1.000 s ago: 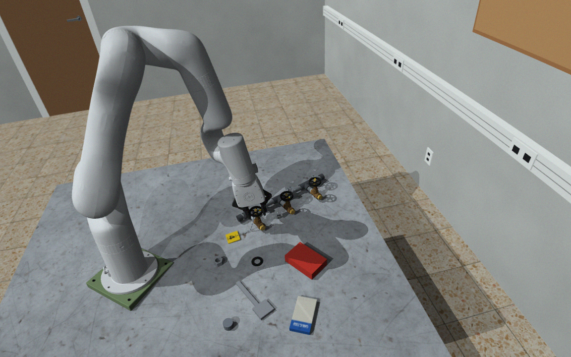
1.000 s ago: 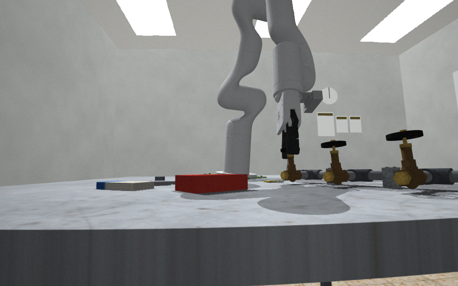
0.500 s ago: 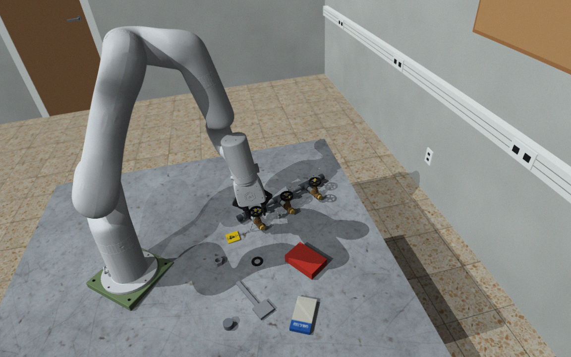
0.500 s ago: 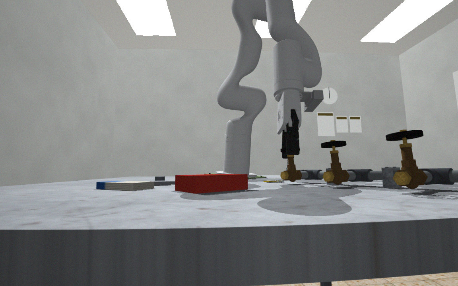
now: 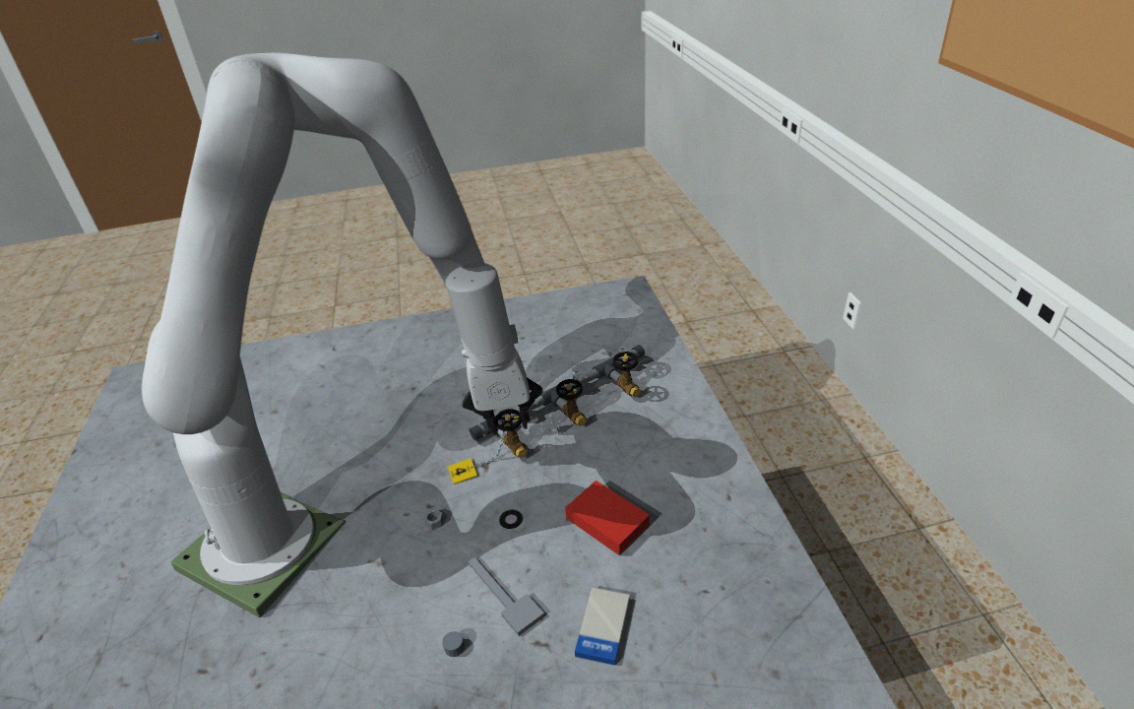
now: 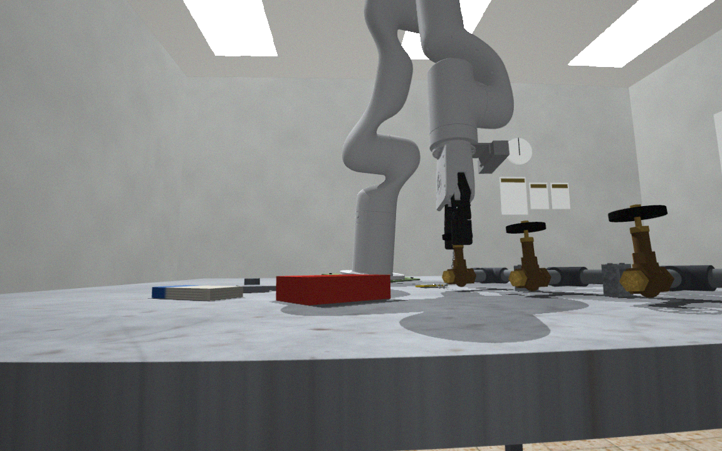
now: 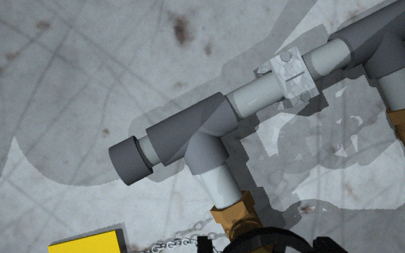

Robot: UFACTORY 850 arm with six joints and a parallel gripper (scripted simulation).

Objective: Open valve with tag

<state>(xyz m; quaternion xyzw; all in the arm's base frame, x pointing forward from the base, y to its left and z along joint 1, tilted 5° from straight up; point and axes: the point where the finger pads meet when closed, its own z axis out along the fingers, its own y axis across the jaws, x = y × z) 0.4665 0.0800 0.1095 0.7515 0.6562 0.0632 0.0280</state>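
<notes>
My hand is 9 cm past the yellow tag, 2 cm to the left of it and 9 cm above it. From my hand the other things lie so: black washer 4 cm behind, 16 cm to the right, 9 cm below; red block 13 cm ahead, 21 cm to the right, 8 cm below; grey nut 17 cm behind, 12 cm to the right, 8 cm below.
</notes>
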